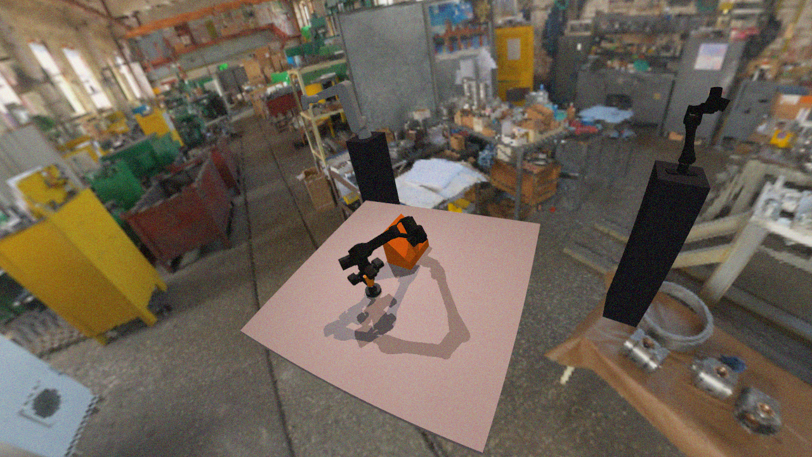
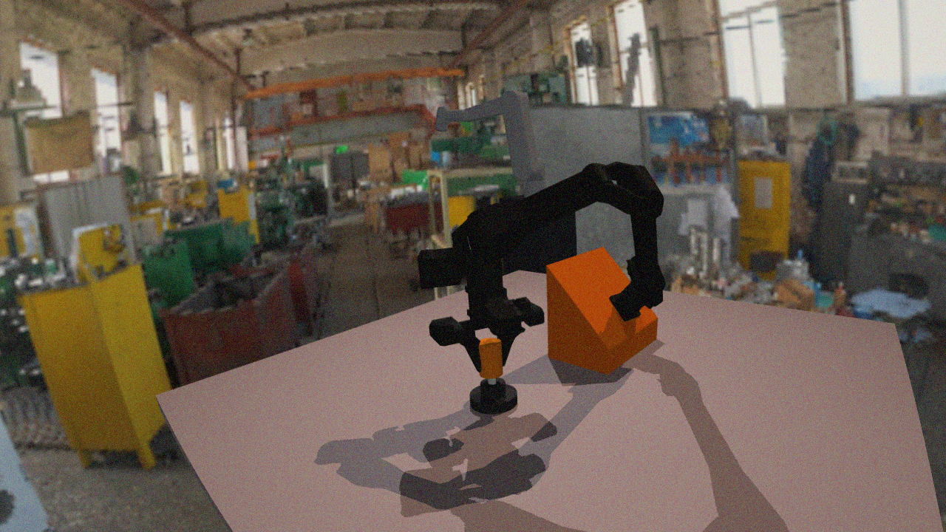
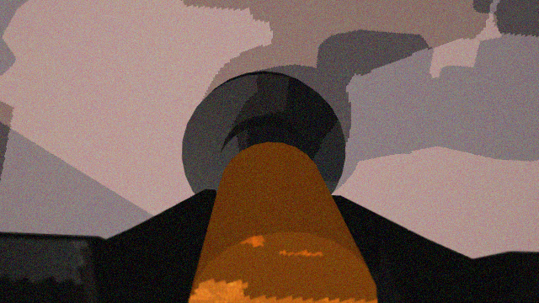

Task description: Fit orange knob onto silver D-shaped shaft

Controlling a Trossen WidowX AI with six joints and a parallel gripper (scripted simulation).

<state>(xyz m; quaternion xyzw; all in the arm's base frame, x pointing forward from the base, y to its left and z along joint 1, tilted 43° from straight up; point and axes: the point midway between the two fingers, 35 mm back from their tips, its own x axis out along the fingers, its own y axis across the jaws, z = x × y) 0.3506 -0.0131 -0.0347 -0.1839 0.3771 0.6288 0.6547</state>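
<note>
Now: gripper tip 4 cm above the black round pedestal. Round my gripper tip: orange knob: 3 cm above.
</note>
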